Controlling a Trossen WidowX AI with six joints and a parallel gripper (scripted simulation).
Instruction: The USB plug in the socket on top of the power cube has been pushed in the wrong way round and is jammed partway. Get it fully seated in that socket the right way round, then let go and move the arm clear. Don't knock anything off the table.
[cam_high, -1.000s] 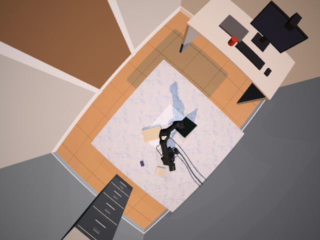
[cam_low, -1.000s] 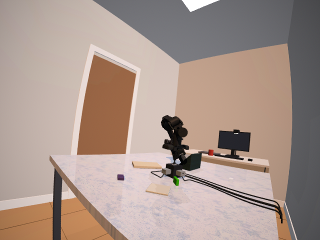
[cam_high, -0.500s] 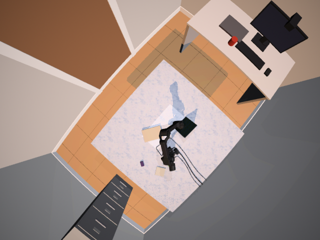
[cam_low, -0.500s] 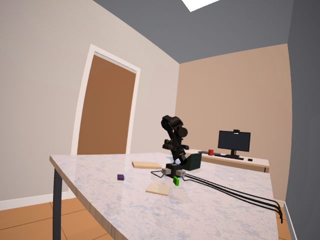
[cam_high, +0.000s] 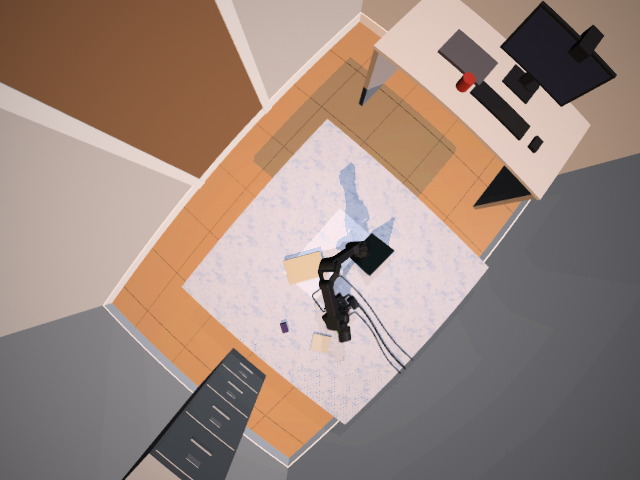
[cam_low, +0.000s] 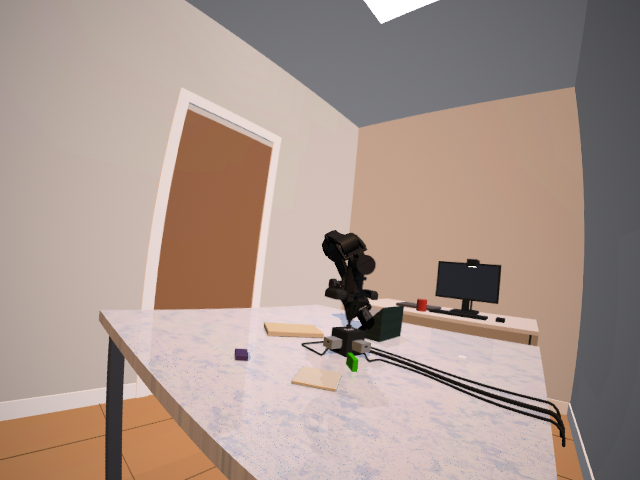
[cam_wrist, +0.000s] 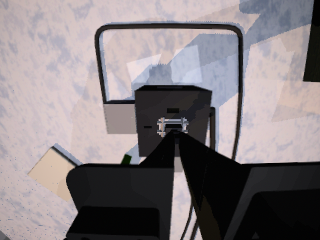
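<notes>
Right now my gripper tip is 1 cm above the dark USB plug. The rest, counted from my gripper tip: metal-rimmed socket 3 cm below; then purple block 31 cm ahead, 13 cm to the right, 10 cm below; then green block 11 cm ahead, 9 cm to the left, 9 cm below.
</notes>
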